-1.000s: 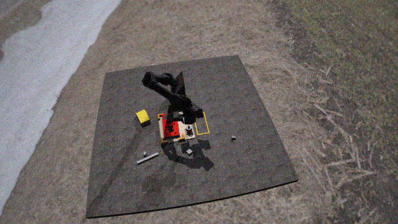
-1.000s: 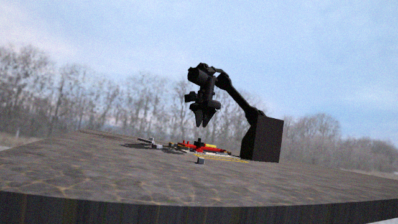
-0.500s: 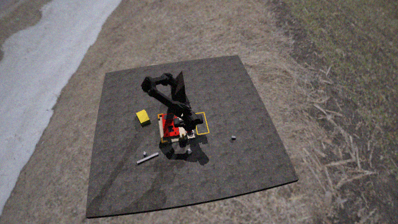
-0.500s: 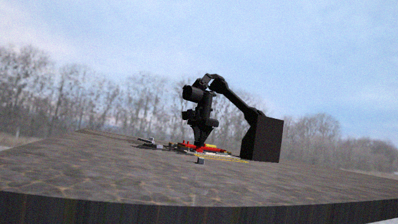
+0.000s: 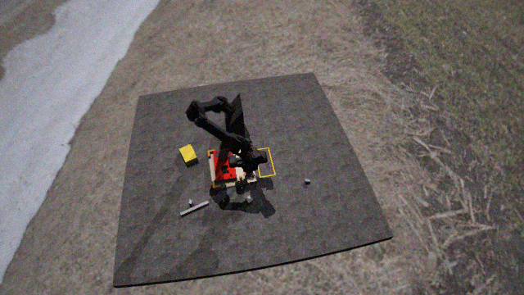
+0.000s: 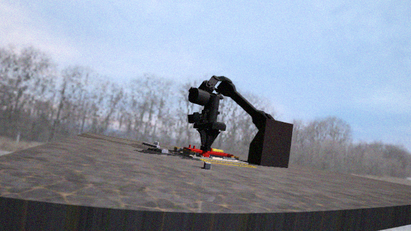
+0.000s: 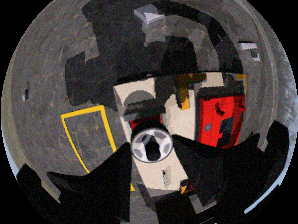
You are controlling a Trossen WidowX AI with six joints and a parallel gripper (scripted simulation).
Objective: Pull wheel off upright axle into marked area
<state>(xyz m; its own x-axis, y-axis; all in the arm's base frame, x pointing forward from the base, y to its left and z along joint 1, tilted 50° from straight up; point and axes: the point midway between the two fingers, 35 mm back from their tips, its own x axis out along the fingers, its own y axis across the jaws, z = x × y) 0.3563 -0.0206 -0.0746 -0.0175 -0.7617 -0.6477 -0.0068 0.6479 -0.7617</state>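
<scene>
Now: gripper tip right at the black wheel. Round my gripper tip: yellow block 170 mm behind, 320 mm to the right, 20 mm below; then grey bar 160 mm ahead, 290 mm to the right, 30 mm below.
</scene>
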